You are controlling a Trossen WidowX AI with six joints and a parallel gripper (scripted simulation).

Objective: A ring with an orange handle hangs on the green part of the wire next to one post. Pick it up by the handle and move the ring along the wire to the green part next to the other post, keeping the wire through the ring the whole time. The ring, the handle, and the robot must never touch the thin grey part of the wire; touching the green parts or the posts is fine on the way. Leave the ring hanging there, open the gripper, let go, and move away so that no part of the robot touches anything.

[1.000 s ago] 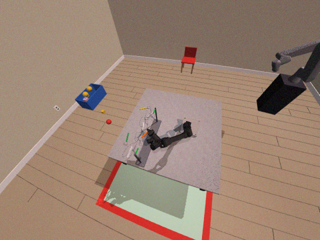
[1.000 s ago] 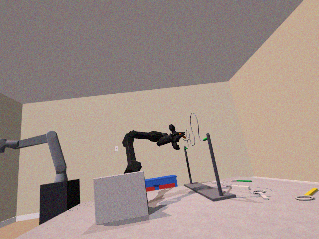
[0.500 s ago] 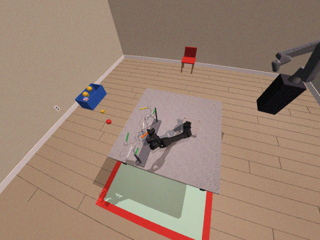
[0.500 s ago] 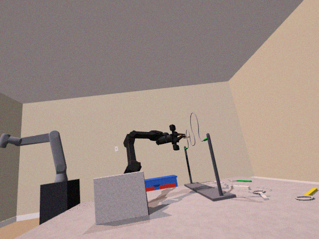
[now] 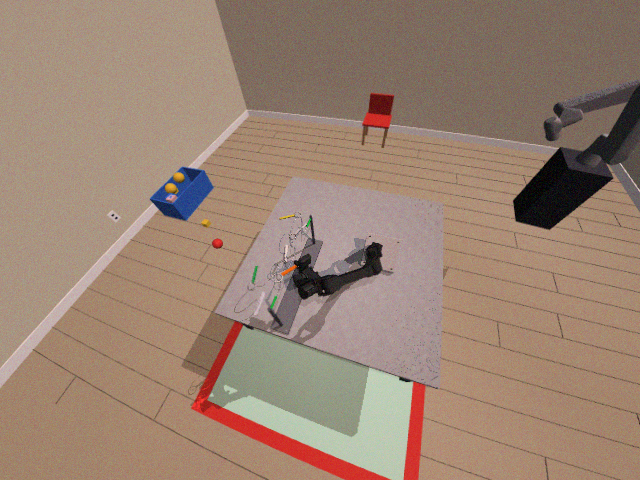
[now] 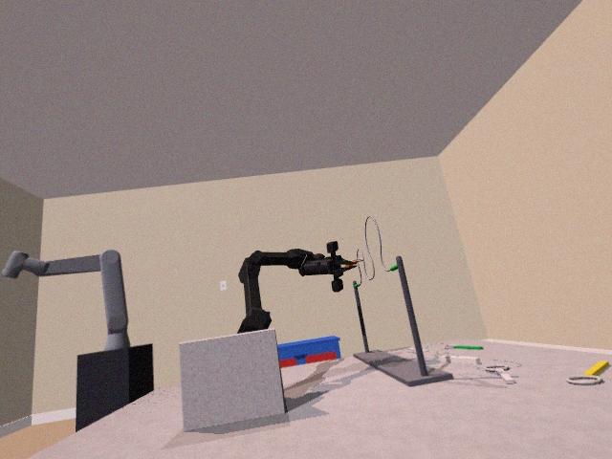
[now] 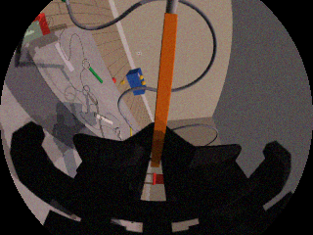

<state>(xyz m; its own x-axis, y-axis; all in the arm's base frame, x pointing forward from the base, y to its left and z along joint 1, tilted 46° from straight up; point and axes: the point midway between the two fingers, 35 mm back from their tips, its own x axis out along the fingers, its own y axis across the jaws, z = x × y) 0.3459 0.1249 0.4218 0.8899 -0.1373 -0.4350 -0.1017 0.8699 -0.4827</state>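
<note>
My gripper tip is 80 mm to the right of the orange-handled ring, 20 mm below it and 10 mm short of it.
</note>
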